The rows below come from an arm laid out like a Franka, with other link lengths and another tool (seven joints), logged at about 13 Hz.
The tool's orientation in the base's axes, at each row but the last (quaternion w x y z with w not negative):
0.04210, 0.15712, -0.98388, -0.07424
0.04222, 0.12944, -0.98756, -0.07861
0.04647, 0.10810, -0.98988, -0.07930
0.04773, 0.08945, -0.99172, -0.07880
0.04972, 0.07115, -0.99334, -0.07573
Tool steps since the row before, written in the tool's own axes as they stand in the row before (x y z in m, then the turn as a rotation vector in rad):
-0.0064, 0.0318, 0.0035, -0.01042, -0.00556, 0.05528
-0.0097, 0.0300, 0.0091, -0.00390, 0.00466, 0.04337
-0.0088, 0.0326, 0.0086, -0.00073, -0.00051, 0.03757
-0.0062, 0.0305, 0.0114, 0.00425, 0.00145, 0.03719
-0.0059, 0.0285, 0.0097, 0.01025, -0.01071, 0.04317
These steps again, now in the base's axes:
-0.0039, 0.0324, 0.0012, 0.00568, 0.00541, -0.05598
0.0009, 0.0325, -0.0046, -0.00190, 0.01173, -0.04215
0.0009, 0.0346, -0.0037, -0.00329, 0.00519, -0.03708
-0.0003, 0.0325, -0.0067, -0.00845, 0.00612, -0.03598
0.0009, 0.0302, -0.0056, -0.01339, -0.00582, -0.04325

